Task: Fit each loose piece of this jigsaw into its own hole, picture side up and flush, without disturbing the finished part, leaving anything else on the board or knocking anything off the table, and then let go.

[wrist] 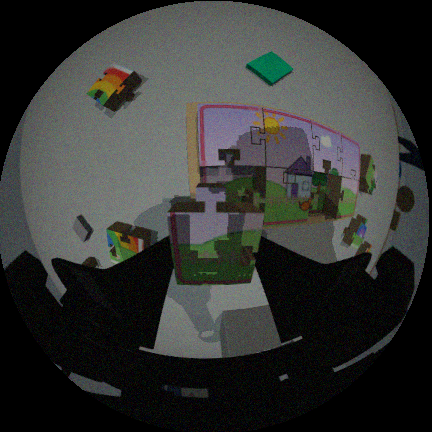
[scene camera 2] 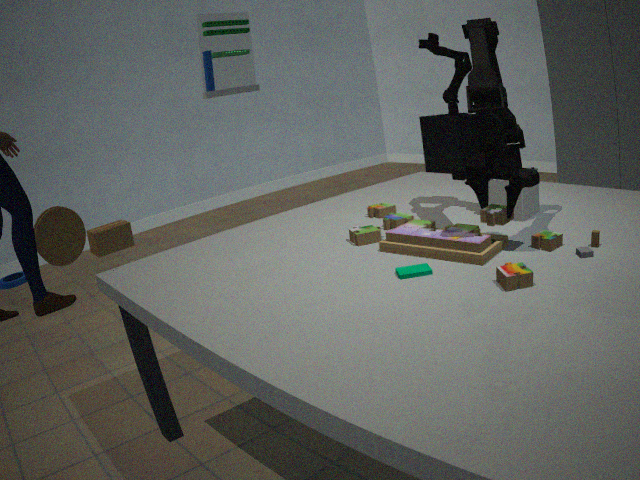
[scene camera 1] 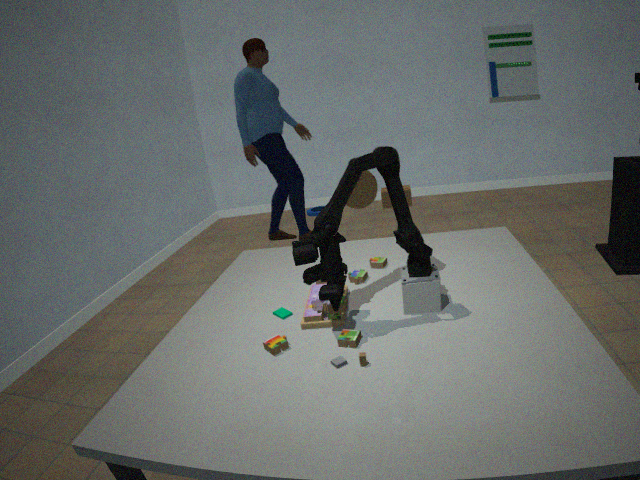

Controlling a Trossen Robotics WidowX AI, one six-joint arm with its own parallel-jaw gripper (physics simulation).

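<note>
My gripper (scene camera 1: pixel 334 308) (scene camera 2: pixel 497 212) (wrist: pixel 213 239) is shut on a corner jigsaw piece (scene camera 2: pixel 494 214) (wrist: pixel 212 265) with a pink border, lilac sky and green hill, picture side up. It is above the near lower-left part of the board (scene camera 1: pixel 316 326) (scene camera 2: pixel 434 253) (wrist: pixel 191 150) and hides part of the opening there. The finished part (wrist: pixel 227 125) shows sun and house; a dark gap (wrist: pixel 332 195) lies right of the house. Loose pieces: rainbow piece (scene camera 1: pixel 275 342) (scene camera 2: pixel 514 276) (wrist: pixel 111 85), green-orange piece (scene camera 1: pixel 349 337) (scene camera 2: pixel 546 240) (wrist: pixel 120 246), green-topped piece (scene camera 2: pixel 364 235) (wrist: pixel 368 173), blue-green piece (scene camera 1: pixel 357 275) (scene camera 2: pixel 398 221).
Another piece (scene camera 1: pixel 378 261) (scene camera 2: pixel 381 210) lies at the back. A green tile (scene camera 1: pixel 282 313) (scene camera 2: pixel 413 271) (wrist: pixel 270 68) lies beside the board. A grey block (scene camera 1: pixel 339 362) (scene camera 2: pixel 584 252) (wrist: pixel 82 228) lies near a small wooden block (scene camera 1: pixel 362 359) (scene camera 2: pixel 595 238). The arm's base (scene camera 1: pixel 421 295) stands behind.
</note>
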